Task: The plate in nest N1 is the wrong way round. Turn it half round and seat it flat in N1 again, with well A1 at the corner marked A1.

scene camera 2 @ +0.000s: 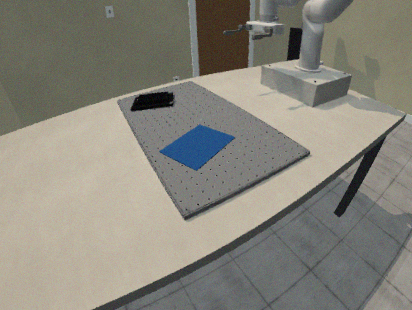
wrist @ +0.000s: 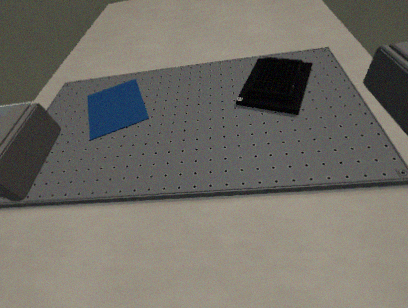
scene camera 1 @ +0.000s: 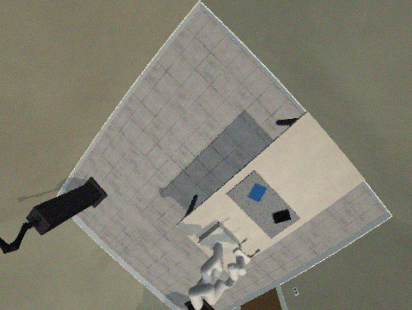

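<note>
A black plate (scene camera 1: 281, 216) (scene camera 2: 156, 98) (wrist: 275, 79) sits on the black nest (scene camera 2: 145, 107) (wrist: 272, 106) near one end of the grey perforated board. Plate and nest are hard to tell apart, and the wells cannot be made out. A small pale mark shows at the nest's near left corner in the wrist view; its lettering is unreadable. My gripper (scene camera 1: 252, 244) (scene camera 2: 240, 34) (wrist: 212, 117) is open and empty, high above the table on the robot-base side of the board, well apart from the plate.
A flat blue rectangle (scene camera 1: 257, 192) (scene camera 2: 198, 146) (wrist: 118, 109) lies on the perforated board (scene camera 1: 268, 228) (scene camera 2: 250, 160) (wrist: 200, 165), apart from the nest. The arm's box-shaped base (scene camera 2: 327, 90) stands on the table (scene camera 1: 305, 160) (scene camera 2: 75, 200) (wrist: 200, 250) beyond the board's side.
</note>
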